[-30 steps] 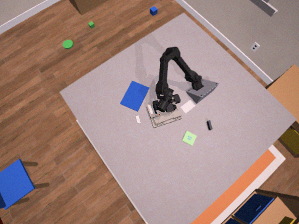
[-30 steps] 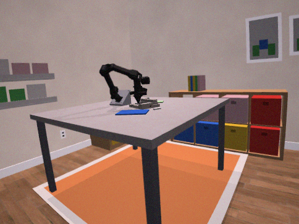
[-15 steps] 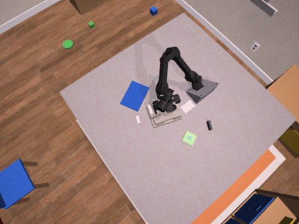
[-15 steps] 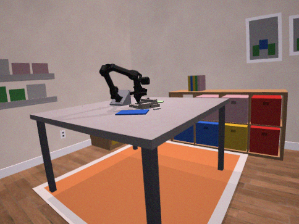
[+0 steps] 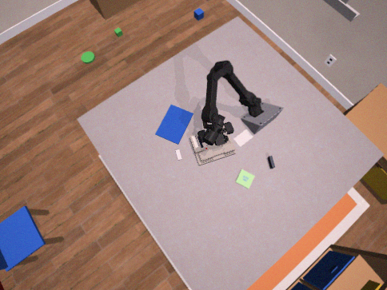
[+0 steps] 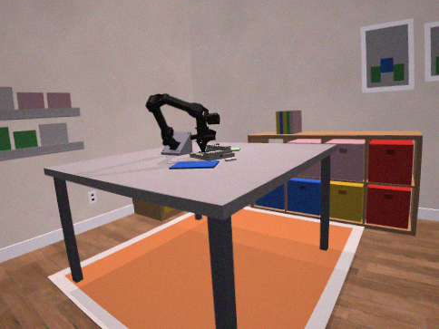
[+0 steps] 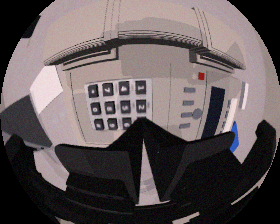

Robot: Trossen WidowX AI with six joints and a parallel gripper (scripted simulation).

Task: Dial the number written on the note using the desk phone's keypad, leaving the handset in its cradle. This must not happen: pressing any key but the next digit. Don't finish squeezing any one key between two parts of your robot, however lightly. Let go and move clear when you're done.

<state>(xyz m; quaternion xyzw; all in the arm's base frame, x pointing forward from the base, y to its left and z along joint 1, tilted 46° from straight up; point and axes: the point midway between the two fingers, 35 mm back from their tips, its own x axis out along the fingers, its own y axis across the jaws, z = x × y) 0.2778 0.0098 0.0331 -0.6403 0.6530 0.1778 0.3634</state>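
My hand is 30 mm short of the beige desk phone, 30 mm to the right of it and 40 mm above it. From my hand the other things lie so: white card (140 mm behind, 90 mm to the left, 60 mm below); white block (220 mm ahead, 30 mm to the right, 60 mm below); handset (40 mm ahead, 80 mm to the left, 20 mm below).
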